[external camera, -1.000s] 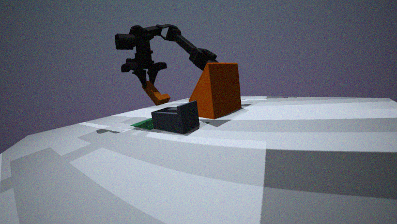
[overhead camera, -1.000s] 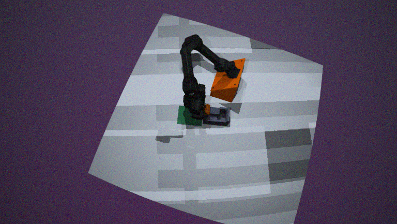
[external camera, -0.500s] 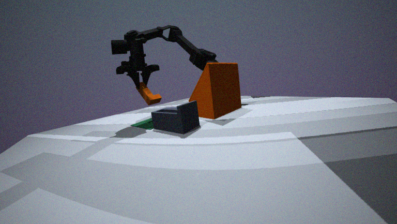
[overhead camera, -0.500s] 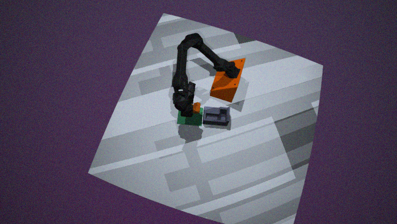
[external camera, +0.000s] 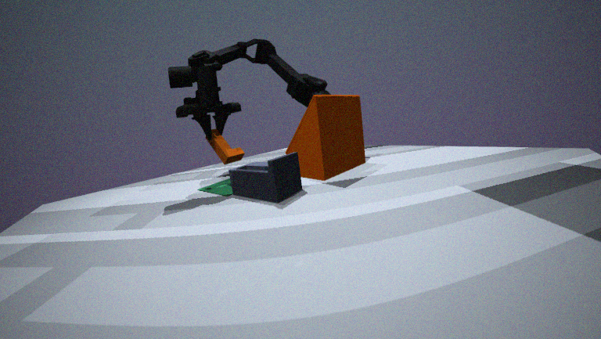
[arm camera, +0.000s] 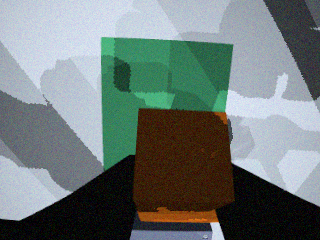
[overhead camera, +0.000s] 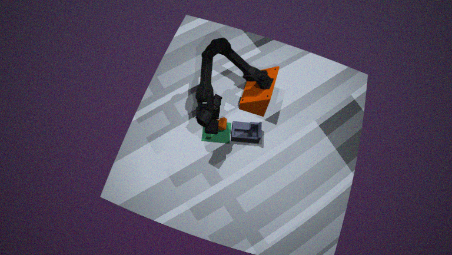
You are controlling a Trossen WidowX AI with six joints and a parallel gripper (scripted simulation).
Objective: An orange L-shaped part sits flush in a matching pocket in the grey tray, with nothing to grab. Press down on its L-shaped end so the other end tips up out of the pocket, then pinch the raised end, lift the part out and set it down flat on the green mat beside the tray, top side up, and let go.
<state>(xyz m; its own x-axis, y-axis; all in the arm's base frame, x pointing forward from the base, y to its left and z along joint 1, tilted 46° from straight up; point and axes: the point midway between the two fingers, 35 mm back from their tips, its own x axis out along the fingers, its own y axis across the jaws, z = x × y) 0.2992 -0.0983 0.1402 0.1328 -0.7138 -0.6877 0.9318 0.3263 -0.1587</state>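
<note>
The green mat is 150 mm below my gripper tip, 20 mm to the left of it and 10 mm behind it. Round my gripper tip: orange L-shaped part (30 mm to the left, 30 mm below, 30 mm behind).
</note>
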